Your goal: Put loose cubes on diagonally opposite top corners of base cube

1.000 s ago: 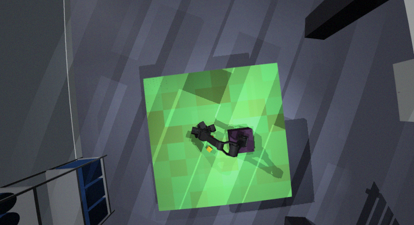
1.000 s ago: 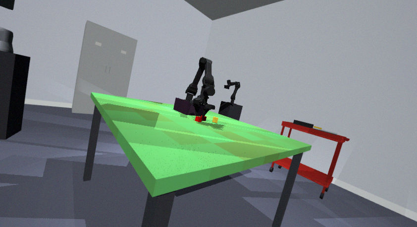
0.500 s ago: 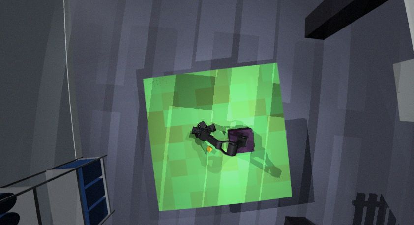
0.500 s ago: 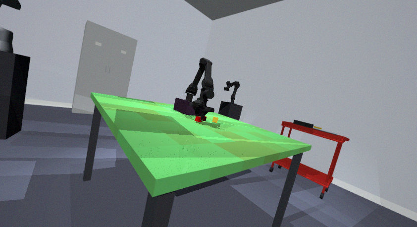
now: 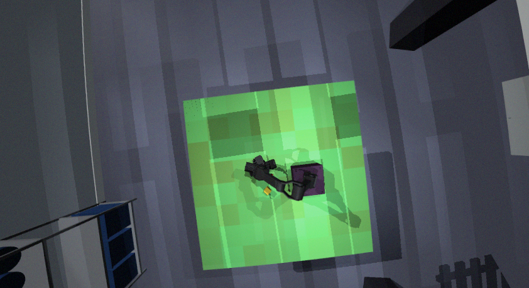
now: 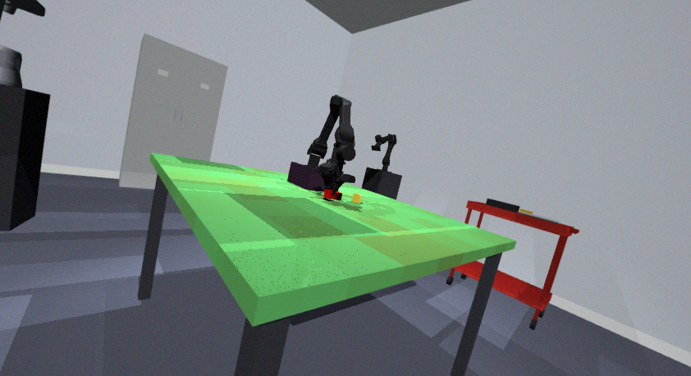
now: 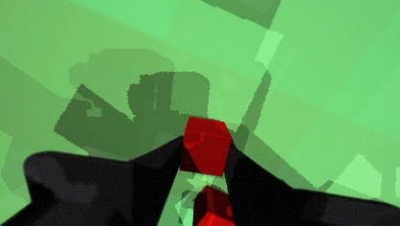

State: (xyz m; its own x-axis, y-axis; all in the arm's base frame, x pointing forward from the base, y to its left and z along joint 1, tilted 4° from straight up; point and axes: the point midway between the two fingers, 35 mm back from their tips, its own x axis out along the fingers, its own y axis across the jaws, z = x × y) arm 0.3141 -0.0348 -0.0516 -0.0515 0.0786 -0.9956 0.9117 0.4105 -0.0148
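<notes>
The yellow base cube lies 50 mm behind my gripper tip, 180 mm to the left of it and 10 mm below it.
</notes>
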